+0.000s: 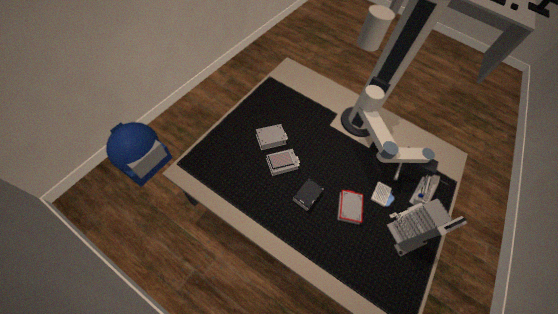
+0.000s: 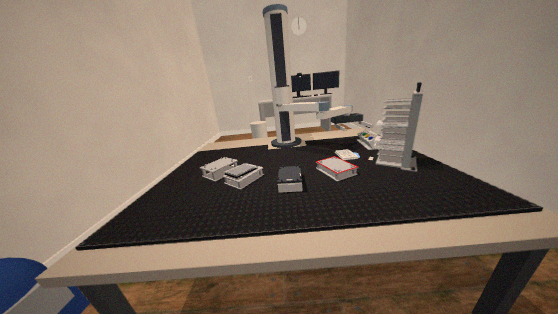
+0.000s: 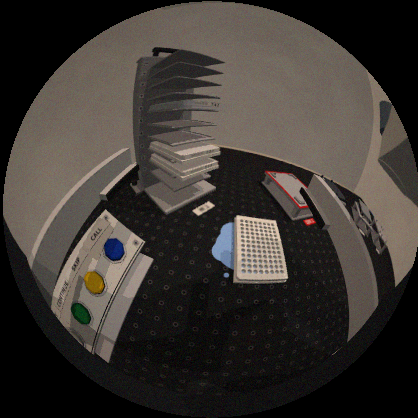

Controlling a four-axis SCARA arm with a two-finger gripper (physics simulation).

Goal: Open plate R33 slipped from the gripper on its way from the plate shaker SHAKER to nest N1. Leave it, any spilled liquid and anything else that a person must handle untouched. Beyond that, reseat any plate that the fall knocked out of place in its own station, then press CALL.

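Frame: origin at the arm's base, x left, y back, z up, level; millimetres.
Where they show: gripper, fingertip midpoint: (image 1: 409,186) (image 2: 358,127) (image 3: 223,163); arm's base, origin of the base link: (image 1: 358,122) (image 2: 286,142).
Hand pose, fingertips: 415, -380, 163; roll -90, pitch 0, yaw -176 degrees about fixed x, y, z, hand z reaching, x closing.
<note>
Things, the pixels of their top centre, and the offset from my fingertips, as dx, dy, dz. "spot": a spot on its surface instead.
- open plate R33, middle of its top: (image 3: 260,244) (image 1: 382,193) (image 2: 345,153) -81, -37, -136
- Blue liquid, middle of its top: (image 3: 242,245) (image 1: 385,197) -52, -39, -149
- button panel, middle of its top: (image 3: 66,279) (image 1: 431,187) (image 2: 369,132) +134, +125, -67
- blue button, middle of its top: (image 3: 109,243) +104, +52, -76
- dark-topped plate, middle of its top: (image 2: 240,167) (image 3: 365,208) (image 1: 281,158) -663, -227, -83
- low pale station, surface spot: (image 2: 242,184) spot: -654, -280, -145
- red-rimmed station, middle of its top: (image 3: 295,184) (image 2: 335,162) (image 1: 352,205) -200, -225, -105
- black-topped device, surface spot: (image 2: 290,175) (image 1: 307,196) spot: -428, -329, -96
The open plate R33 (image 1: 382,194) (image 2: 346,154) (image 3: 261,250), white with many wells, lies on the mat. Blue liquid (image 1: 391,201) (image 3: 223,245) spreads beside and against it. My gripper (image 1: 420,176) (image 3: 223,163) is open and empty, above the mat near the button panel (image 1: 426,188) (image 2: 367,138) (image 3: 102,260). The blue button (image 3: 114,249) stands by the word CALL. A dark-topped plate (image 1: 281,160) (image 2: 242,171) sits on a low pale station (image 1: 285,171) (image 2: 242,184); I cannot tell whether it is fully seated. The names SHAKER and N1 are not readable.
The plate hotel (image 1: 422,242) (image 2: 411,135) (image 3: 141,117) holds several plates behind the panel. A red-rimmed station (image 1: 351,206) (image 2: 337,166) (image 3: 290,189) is near R33. A black-topped device (image 1: 308,194) (image 2: 290,175) and a pale station (image 1: 271,136) (image 2: 219,168) stand farther left.
</note>
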